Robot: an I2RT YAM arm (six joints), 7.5 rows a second.
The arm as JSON. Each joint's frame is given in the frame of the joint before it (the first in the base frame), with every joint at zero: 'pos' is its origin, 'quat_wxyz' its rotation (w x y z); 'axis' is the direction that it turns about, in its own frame. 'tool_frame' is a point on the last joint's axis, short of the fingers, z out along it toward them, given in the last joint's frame.
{
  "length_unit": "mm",
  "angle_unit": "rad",
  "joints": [
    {
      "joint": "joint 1",
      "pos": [
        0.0,
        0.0,
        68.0
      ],
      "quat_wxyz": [
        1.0,
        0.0,
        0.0,
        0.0
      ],
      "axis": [
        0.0,
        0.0,
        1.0
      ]
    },
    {
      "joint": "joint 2",
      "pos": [
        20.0,
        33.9,
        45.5
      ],
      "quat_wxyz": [
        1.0,
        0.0,
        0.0,
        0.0
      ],
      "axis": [
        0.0,
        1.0,
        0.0
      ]
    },
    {
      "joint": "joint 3",
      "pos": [
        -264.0,
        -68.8,
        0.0
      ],
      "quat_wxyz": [
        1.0,
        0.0,
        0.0,
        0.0
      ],
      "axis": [
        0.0,
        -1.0,
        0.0
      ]
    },
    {
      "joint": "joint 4",
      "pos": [
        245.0,
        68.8,
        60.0
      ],
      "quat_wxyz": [
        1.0,
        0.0,
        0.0,
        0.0
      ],
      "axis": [
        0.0,
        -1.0,
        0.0
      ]
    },
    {
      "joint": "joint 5",
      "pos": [
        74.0,
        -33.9,
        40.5
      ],
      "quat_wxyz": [
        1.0,
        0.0,
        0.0,
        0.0
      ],
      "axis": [
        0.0,
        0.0,
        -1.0
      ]
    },
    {
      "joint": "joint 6",
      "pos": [
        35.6,
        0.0,
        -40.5
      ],
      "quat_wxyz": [
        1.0,
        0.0,
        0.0,
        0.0
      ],
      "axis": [
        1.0,
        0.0,
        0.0
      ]
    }
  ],
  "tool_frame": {
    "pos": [
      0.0,
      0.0,
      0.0
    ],
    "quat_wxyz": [
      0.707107,
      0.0,
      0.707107,
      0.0
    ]
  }
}
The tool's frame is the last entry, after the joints.
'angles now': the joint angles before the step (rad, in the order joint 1, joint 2, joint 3, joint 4, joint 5, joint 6). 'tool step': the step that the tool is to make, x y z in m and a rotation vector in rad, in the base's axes. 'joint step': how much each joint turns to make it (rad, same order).
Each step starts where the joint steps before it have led.
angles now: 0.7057, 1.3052, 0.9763, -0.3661, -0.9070, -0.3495
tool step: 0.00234, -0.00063, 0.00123, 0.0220, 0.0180, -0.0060
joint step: -0.0088, 0.0002, -0.0043, 0.0315, -0.0201, 0.0334
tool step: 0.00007, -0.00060, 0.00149, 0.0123, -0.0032, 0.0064
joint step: -0.0027, -0.0033, -0.0004, 0.0078, -0.0117, 0.0004
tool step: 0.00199, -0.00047, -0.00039, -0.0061, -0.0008, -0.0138
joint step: -0.0051, 0.0039, 0.0025, -0.0002, 0.0101, 0.0020
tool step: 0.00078, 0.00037, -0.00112, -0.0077, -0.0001, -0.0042
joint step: -0.0002, 0.0047, 0.0018, -0.0049, 0.0068, -0.0038
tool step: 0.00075, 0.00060, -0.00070, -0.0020, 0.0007, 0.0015
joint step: -0.0001, 0.0051, 0.0021, -0.0013, -0.0006, -0.0031
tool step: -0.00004, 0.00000, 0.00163, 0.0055, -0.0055, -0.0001
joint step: 0.0001, -0.0025, 0.0020, 0.0041, -0.0003, 0.0011
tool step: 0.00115, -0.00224, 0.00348, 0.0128, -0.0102, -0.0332
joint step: -0.0074, -0.0141, -0.0072, 0.0328, 0.0186, 0.0299
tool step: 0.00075, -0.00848, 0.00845, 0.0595, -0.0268, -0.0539
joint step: -0.0252, -0.0454, -0.0327, 0.0967, 0.0081, 0.0656
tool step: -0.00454, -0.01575, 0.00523, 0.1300, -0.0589, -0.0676
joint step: -0.0374, -0.0885, -0.1119, 0.2428, 0.0006, 0.1211
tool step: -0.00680, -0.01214, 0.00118, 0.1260, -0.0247, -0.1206
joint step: -0.0159, -0.0749, -0.1167, 0.2569, 0.0866, 0.1624
